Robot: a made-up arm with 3 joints. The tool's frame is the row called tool. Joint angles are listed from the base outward. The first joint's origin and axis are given. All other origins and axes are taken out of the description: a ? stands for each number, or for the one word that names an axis. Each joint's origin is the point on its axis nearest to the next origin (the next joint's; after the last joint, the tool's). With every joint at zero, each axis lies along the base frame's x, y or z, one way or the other. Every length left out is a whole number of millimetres.
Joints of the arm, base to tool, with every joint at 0 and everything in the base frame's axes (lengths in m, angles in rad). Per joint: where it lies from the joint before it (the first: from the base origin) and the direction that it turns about. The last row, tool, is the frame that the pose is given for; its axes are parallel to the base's.
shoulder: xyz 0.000 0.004 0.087 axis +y
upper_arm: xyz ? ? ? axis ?
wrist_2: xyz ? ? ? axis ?
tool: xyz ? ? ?
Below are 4 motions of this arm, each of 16 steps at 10 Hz.
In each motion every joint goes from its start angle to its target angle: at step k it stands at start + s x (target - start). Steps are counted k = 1, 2, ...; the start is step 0. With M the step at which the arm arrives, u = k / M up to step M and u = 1 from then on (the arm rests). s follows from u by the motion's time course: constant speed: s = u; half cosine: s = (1 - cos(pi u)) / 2; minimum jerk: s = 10 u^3 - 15 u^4 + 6 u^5.
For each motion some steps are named. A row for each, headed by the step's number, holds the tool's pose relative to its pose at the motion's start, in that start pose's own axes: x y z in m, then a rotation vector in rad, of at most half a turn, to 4 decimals.
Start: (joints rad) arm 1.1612 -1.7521 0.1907
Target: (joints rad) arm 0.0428 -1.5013 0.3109
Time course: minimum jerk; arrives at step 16
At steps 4, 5, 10, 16:
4: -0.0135 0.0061 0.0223 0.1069 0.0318 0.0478
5: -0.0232 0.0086 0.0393 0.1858 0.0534 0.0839
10: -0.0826 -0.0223 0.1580 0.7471 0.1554 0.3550
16: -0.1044 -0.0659 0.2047 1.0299 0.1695 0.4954

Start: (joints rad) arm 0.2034 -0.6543 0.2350
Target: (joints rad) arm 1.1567 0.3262 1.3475
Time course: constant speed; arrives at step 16
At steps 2, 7, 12, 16:
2: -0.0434 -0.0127 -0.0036 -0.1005 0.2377 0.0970
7: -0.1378 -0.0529 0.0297 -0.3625 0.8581 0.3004
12: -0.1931 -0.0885 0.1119 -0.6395 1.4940 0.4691
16: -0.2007 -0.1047 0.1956 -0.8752 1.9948 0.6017

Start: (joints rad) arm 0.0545 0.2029 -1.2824
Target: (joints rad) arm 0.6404 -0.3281 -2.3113
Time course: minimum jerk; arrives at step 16
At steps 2, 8, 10, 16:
2: 0.0020 0.0000 -0.0019 -0.0077 -0.0073 -0.0041
8: 0.0440 -0.0183 -0.0627 -0.2624 -0.2184 -0.0288
10: 0.0513 -0.0363 -0.0899 -0.3767 -0.3096 0.0274
16: 0.0506 -0.0638 -0.1178 -0.4904 -0.4148 0.1505

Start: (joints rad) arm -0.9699 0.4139 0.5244
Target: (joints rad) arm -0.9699 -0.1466 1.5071
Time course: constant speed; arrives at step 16
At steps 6, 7, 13, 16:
6: 0.0455 0.0027 0.0509 0.1376 0.3671 -0.1605
7: 0.0537 0.0016 0.0596 0.1665 0.4278 -0.1826
13: 0.1062 -0.0163 0.1105 0.3730 0.7843 -0.2819
16: 0.1331 -0.0328 0.1341 0.4956 0.9560 -0.3073

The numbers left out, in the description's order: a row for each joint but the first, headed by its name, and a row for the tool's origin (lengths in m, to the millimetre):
upper_arm: xyz -0.090 0.000 -0.057, axis +z
wrist_2: xyz 0.012 0.288 0.000, axis +y
tool: xyz -0.051 0.000 -0.030

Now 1 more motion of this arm.
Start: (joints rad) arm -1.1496 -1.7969 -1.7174
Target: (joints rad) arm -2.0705 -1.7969 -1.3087
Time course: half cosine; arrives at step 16
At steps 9, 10, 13, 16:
9: 0.1058 0.0302 0.0038 -0.0132 0.3617 -0.5388
10: 0.1238 0.0297 0.0031 -0.0033 0.4161 -0.6246
13: 0.1669 0.0225 0.0002 0.0337 0.5417 -0.8307
16: 0.1827 0.0175 -0.0013 0.0525 0.5869 -0.9084

